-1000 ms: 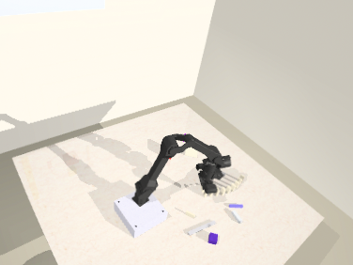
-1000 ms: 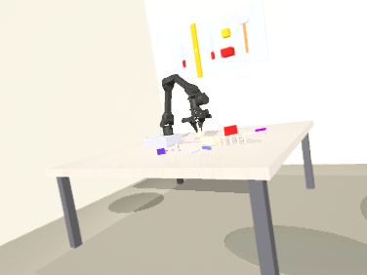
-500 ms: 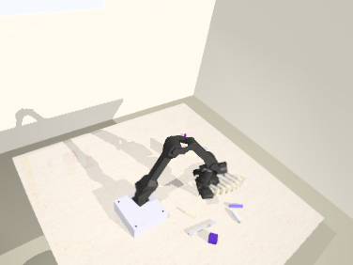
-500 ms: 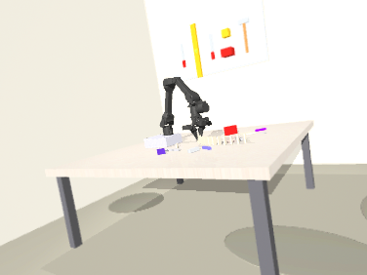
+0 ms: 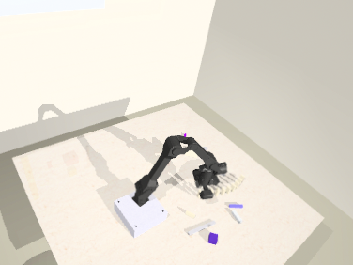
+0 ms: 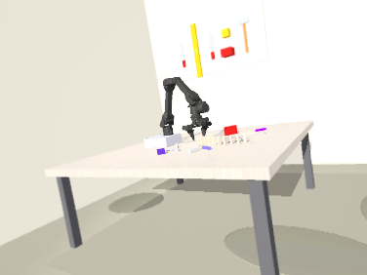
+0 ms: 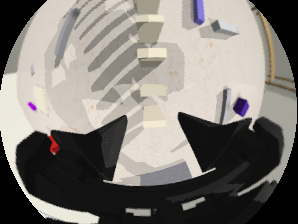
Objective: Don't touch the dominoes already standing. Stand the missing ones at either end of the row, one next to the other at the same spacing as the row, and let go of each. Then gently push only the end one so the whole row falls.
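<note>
My gripper tip is 14 cm past the grey bar, 14 cm to the left of it and 2 cm above it. The rest, counted from my gripper tip: flat cream block: 24 cm ahead, 26 cm to the left, 2 cm below; red block: 11 cm ahead, 34 cm to the left; purple cube: 15 cm behind, 22 cm to the right, 2 cm below.
</note>
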